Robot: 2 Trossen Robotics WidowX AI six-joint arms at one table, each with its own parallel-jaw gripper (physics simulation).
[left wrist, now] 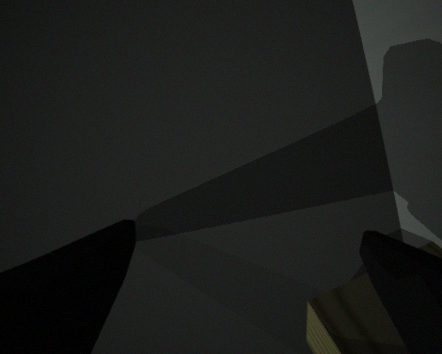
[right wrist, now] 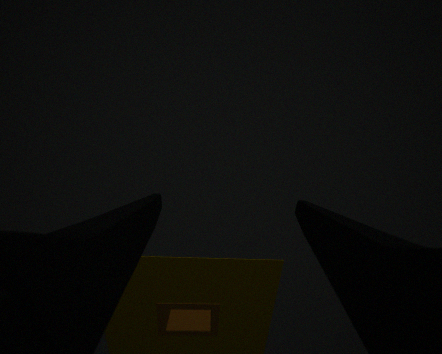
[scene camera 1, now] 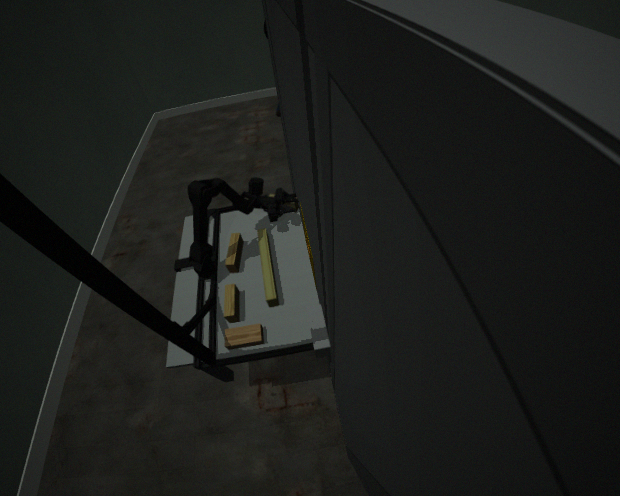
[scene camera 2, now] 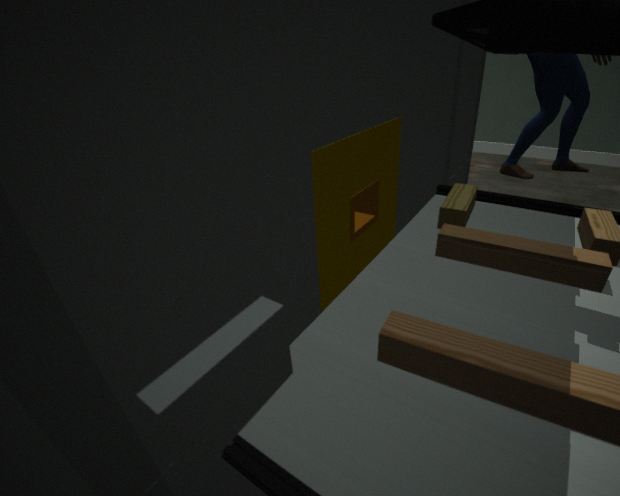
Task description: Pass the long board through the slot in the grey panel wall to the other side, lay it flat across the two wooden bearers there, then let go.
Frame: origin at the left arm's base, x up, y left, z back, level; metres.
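Seen in the pictures: left gripper, between the fingertips: [left wrist: 249, 236] [scene camera 1: 296, 205]; right gripper, between the fingertips: [right wrist: 230, 203] [scene camera 2: 444, 22]; left arm's base, origin of its link: [scene camera 1: 207, 272].
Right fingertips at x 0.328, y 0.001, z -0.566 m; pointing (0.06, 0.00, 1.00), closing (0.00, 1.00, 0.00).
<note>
Offsets run from my right fingertips to a thing's top centre. "spot": to the spot under its first point.
The long board @[dy -0.027, dx -0.286, dz +0.307 m] [scene camera 1: 267, 268] lies flat on the table beside the grey panel wall [scene camera 1: 413, 310] [scene camera 2: 180, 155]. The slot @[spot: dy -0.004, dx -0.260, dz +0.100 m] [scene camera 2: 364, 212] [right wrist: 189, 321] is a small opening in a yellow plate [scene camera 2: 336, 258] [right wrist: 245, 295] on the wall. Two wooden bearers @[dy +0.090, dx -0.303, dz -0.127 m] [scene camera 2: 522, 253] @[dy -0.173, dx -0.303, dz -0.142 m] [scene camera 2: 496, 359] lie apart on the table in scene camera 2. My left gripper [scene camera 1: 296, 201] [left wrist: 249, 236] is open and empty near the wall, beyond the board's upper end; a short wooden block @[spot: dy +0.267, dx -0.293, dz +0.160 m] [left wrist: 345, 317] shows partly behind its right finger. My right gripper [right wrist: 230, 203] is open and empty, facing the wall above the slot.
In scene camera 1, three short blocks @[dy +0.068, dx -0.284, dz +0.441 m] [scene camera 1: 233, 252] @[dy -0.169, dx -0.284, dz +0.454 m] [scene camera 1: 231, 302] @[dy -0.302, dx -0.309, dz +0.417 m] [scene camera 1: 244, 335] lie left of and below the board. In scene camera 2, two short blocks @[dy +0.250, dx -0.300, dz +0.003 m] [scene camera 2: 457, 204] @[dy +0.237, dx -0.303, dz -0.248 m] [scene camera 2: 599, 230] lie beyond the bearers. A person's legs [scene camera 2: 561, 98] show behind. A dark shape [scene camera 2: 527, 25] overhangs at upper right.
</note>
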